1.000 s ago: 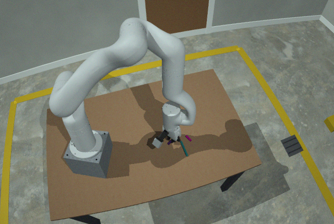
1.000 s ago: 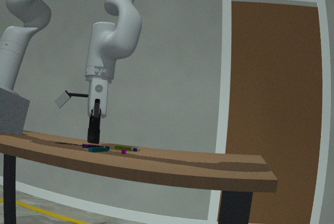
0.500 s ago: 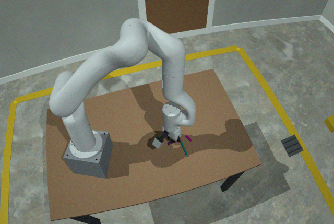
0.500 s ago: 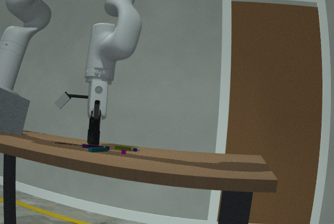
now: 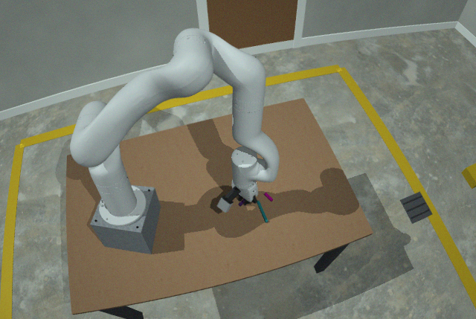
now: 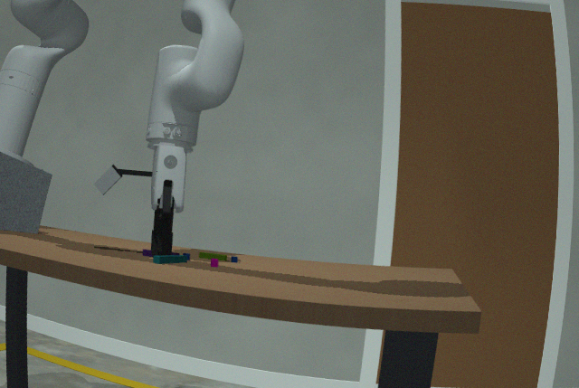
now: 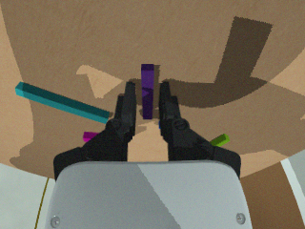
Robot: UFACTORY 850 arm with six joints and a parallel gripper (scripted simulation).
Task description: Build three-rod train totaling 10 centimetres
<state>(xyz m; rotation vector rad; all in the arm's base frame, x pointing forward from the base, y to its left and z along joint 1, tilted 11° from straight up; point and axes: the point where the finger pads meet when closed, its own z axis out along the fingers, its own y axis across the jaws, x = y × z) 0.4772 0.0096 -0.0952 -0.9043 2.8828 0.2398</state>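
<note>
The purple rod is 2 cm below my hand. The rest, counted from my hand: lime rod (2 cm ahead, 14 cm to the left, 2 cm below); then turquoise rod (6 cm ahead, 7 cm to the right, 2 cm below).
</note>
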